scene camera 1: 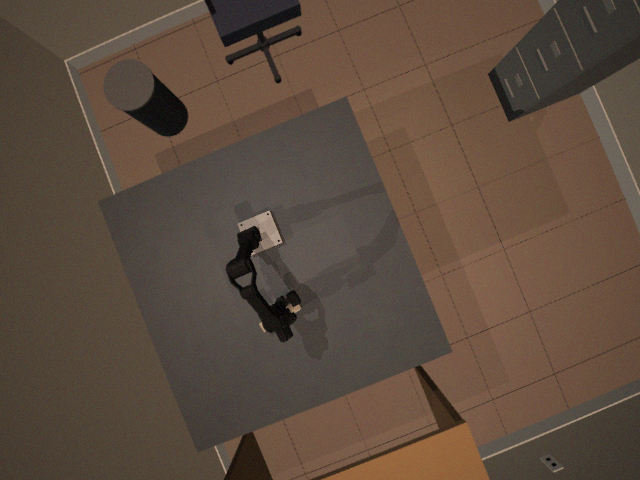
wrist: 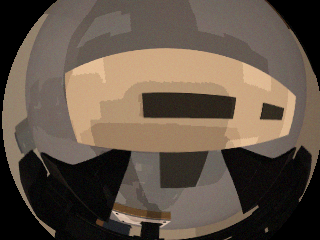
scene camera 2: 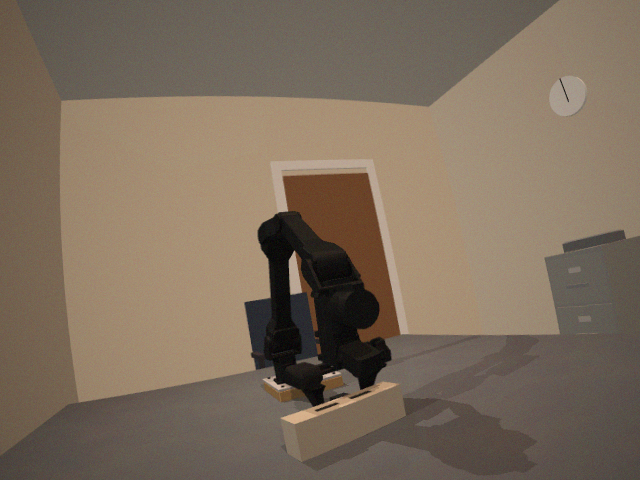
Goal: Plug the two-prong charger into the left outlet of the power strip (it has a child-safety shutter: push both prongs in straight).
Note:
My gripper is open, holding nothing. Also in view: a charger.
My gripper is seen too in the wrist view.

